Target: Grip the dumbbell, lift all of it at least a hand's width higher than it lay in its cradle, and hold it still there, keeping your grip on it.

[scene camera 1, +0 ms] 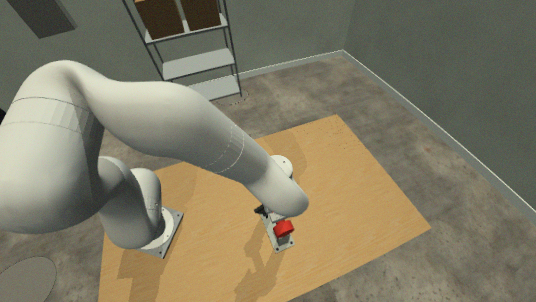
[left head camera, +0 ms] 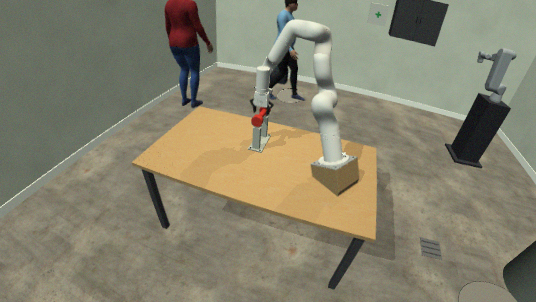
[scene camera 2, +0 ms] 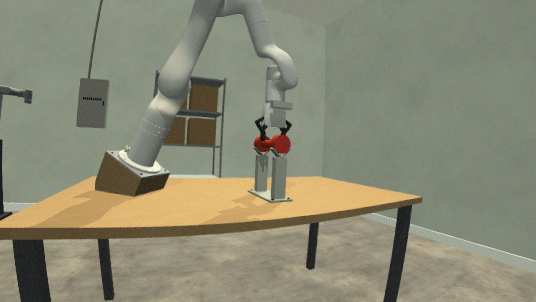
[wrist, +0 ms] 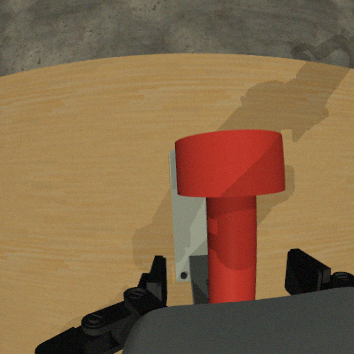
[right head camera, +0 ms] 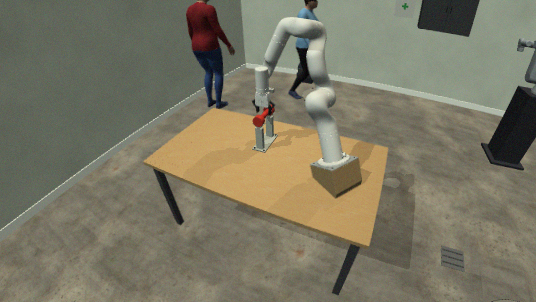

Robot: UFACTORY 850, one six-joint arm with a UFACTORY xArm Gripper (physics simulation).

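The red dumbbell (left head camera: 257,120) (right head camera: 258,121) (scene camera 1: 283,228) (scene camera 2: 281,144) (wrist: 231,165) lies level in the grey two-post cradle (left head camera: 256,138) (right head camera: 260,139) (scene camera 2: 279,177) (wrist: 187,215), its heads resting in the V-shaped tops. My gripper (left head camera: 262,107) (right head camera: 264,108) (scene camera 2: 273,138) (wrist: 227,273) points down and is open. In scene camera 2 its fingers reach down to the height of the dumbbell. In the wrist view one finger stands on each side of the handle, with a gap on both sides. The far head is hidden in the wrist view, and the arm hides most of the handle in scene camera 1.
The cradle stands on the wooden table (left head camera: 200,170) (right head camera: 210,172) (scene camera 1: 350,210) (scene camera 2: 200,210). The arm's base block (left head camera: 335,177) (right head camera: 336,178) (scene camera 2: 131,175) is on the same table. Two people stand beyond it, one in a red top (left head camera: 182,25) (right head camera: 204,27).
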